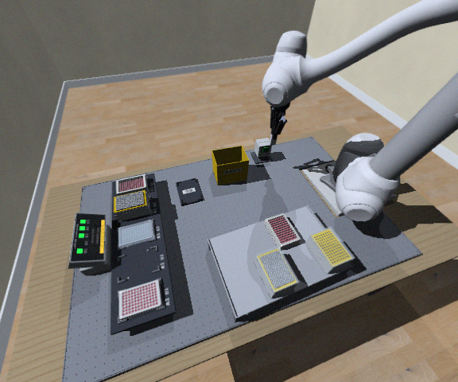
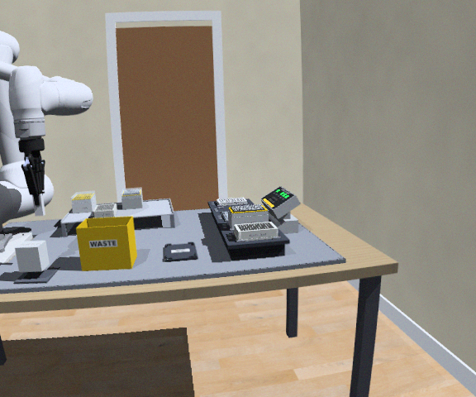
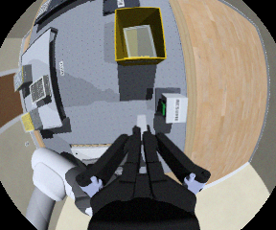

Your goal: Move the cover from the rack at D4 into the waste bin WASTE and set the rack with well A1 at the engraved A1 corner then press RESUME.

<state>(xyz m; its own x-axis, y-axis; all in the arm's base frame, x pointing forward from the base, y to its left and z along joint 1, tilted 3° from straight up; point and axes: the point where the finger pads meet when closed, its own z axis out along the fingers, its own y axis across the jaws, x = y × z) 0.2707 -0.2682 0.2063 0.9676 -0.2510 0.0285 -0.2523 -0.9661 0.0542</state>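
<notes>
The resume key box is 2 cm behind my hand, 7 cm to the right of it and 13 cm below it. Round my hand: yellow waste bin: 20 cm ahead, 5 cm to the right, 16 cm below; then black nest: 43 cm ahead, 5 cm to the right, 19 cm below; then raised shelf: 26 cm ahead, 43 cm to the left, 14 cm below.
</notes>
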